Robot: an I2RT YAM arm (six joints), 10 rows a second.
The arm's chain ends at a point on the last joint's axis. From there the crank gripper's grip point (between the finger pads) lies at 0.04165 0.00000 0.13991 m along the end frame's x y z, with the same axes.
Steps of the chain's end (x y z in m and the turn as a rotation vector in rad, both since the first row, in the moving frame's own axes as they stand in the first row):
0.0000 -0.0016 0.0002 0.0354 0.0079 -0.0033
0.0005 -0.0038 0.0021 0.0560 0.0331 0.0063
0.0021 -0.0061 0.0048 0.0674 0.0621 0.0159
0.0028 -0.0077 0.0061 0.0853 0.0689 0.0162
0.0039 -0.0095 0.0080 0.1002 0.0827 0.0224
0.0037 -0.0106 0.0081 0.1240 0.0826 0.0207
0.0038 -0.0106 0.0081 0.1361 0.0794 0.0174
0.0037 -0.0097 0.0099 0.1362 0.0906 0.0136
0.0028 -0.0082 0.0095 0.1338 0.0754 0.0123
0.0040 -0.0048 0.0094 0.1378 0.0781 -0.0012
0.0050 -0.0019 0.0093 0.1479 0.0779 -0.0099
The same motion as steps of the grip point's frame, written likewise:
0.0011 -0.0067 -0.0002 0.0354 0.0079 -0.0033
0.0051 -0.0113 0.0004 0.0560 0.0331 0.0063
0.0108 -0.0147 0.0017 0.0674 0.0621 0.0159
0.0124 -0.0187 0.0024 0.0853 0.0689 0.0162
0.0154 -0.0222 0.0034 0.1002 0.0827 0.0224
0.0152 -0.0267 0.0032 0.1240 0.0826 0.0207
0.0149 -0.0285 0.0031 0.1361 0.0794 0.0174
0.0163 -0.0278 0.0043 0.1362 0.0906 0.0136
0.0133 -0.0261 0.0048 0.1338 0.0754 0.0123
0.0147 -0.0238 0.0044 0.1378 0.0781 -0.0012
0.0156 -0.0227 0.0041 0.1479 0.0779 -0.0099

